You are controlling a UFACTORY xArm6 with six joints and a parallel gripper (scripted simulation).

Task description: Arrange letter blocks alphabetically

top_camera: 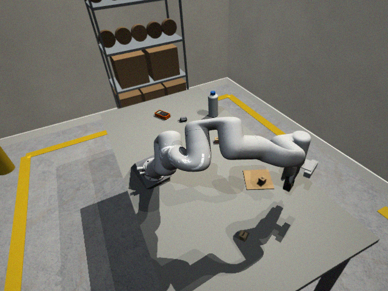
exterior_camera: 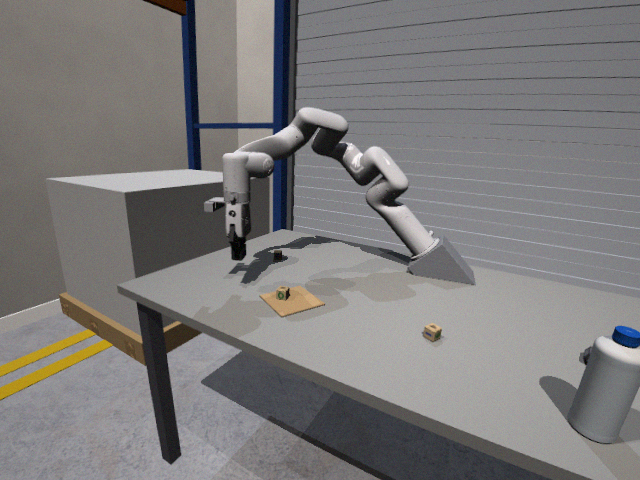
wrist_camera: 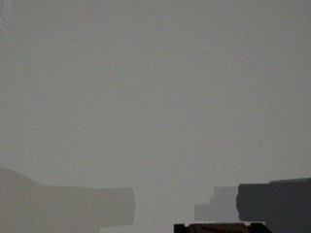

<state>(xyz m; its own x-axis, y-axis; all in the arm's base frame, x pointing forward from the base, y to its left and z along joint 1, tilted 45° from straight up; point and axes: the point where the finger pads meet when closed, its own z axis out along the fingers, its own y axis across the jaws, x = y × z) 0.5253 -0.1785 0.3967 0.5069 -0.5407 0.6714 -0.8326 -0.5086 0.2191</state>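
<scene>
The mat lies 4 cm behind my hand, 18 cm to the left of it and 12 cm below it. Round my hand: orange meter: 34 cm behind, 103 cm to the left, 11 cm below; white bottle: 1 cm ahead, 88 cm to the left, 3 cm below; dark object: 23 cm behind, 90 cm to the left, 11 cm below.
</scene>
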